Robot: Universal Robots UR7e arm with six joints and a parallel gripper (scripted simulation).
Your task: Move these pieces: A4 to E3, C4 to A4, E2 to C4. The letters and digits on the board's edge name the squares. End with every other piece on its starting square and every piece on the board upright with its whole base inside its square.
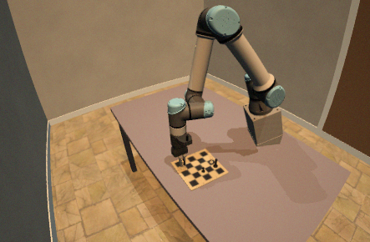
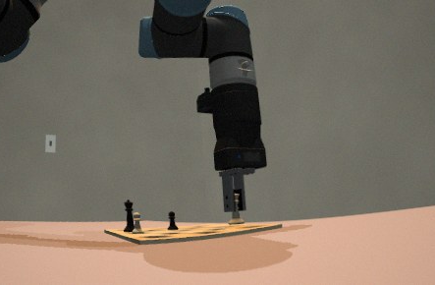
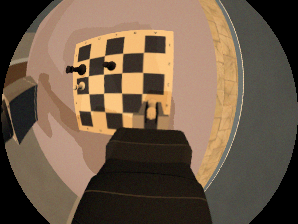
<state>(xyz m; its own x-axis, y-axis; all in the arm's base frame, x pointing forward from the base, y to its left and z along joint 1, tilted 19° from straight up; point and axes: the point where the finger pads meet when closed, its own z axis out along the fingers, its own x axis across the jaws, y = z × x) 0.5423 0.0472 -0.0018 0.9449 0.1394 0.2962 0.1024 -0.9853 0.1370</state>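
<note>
Now: hand 10 mm above the tall white piece. Also, from my hand: chessboard 80 mm behind, 50 mm below, 30 mm to the left; then white pawn 150 mm behind, 30 mm below, 20 mm to the left; then black pawn 90 mm behind, 60 mm to the left, 30 mm below.
</note>
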